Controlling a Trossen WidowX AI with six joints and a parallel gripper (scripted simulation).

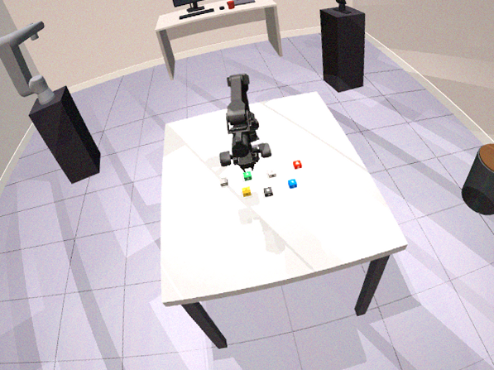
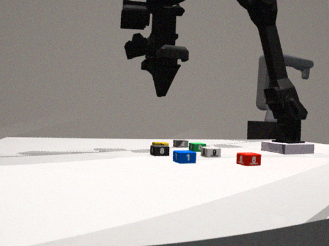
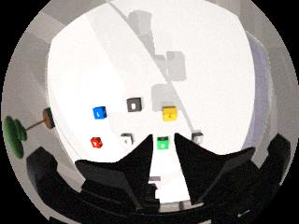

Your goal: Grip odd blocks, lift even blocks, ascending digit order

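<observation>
Right now my gripper tip is 12 cm above the black block, 6 cm to the right of it and 3 cm short of it. The rest, counted from my gripper tip: green block: 12 cm below, 10 cm behind, 1 cm to the left; yellow block: 12 cm below, 2 cm to the right, 1 cm behind; white-grey block: 12 cm below, 11 cm to the left, 7 cm behind.
</observation>
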